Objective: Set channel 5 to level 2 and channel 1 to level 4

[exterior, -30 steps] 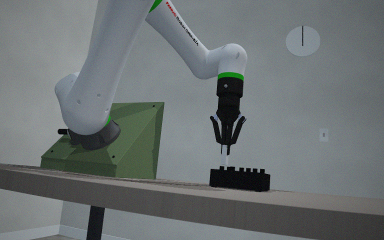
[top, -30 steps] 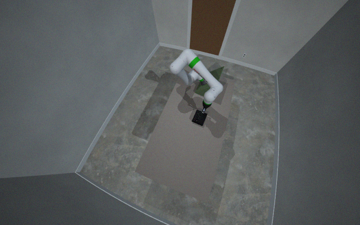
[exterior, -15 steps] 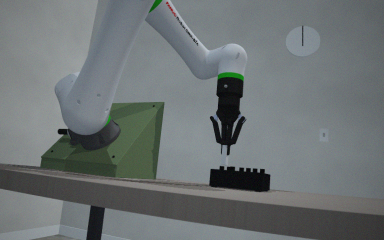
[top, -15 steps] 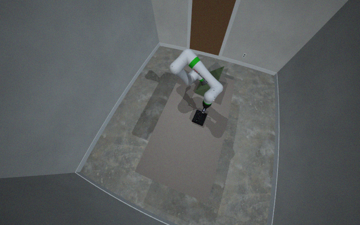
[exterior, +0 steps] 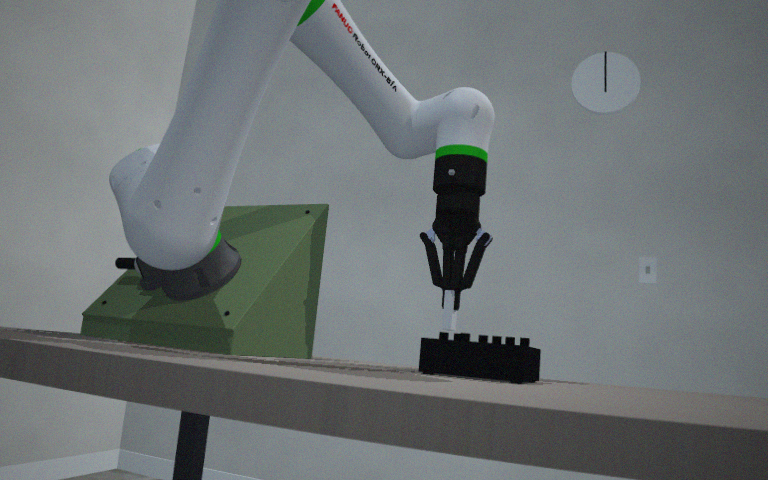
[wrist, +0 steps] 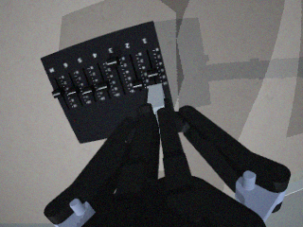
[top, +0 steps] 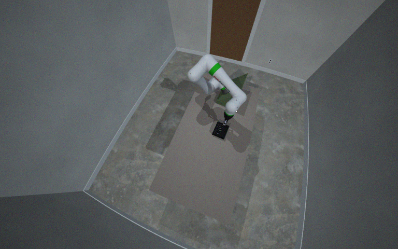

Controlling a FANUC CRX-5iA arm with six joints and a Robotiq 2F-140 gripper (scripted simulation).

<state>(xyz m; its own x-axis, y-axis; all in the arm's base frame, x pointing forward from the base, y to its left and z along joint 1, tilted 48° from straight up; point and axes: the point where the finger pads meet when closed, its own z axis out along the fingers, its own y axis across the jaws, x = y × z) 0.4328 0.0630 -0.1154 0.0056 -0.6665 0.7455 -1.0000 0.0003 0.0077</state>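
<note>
The fader lies 4 cm below my hand and 2 cm to the right of it.
</note>
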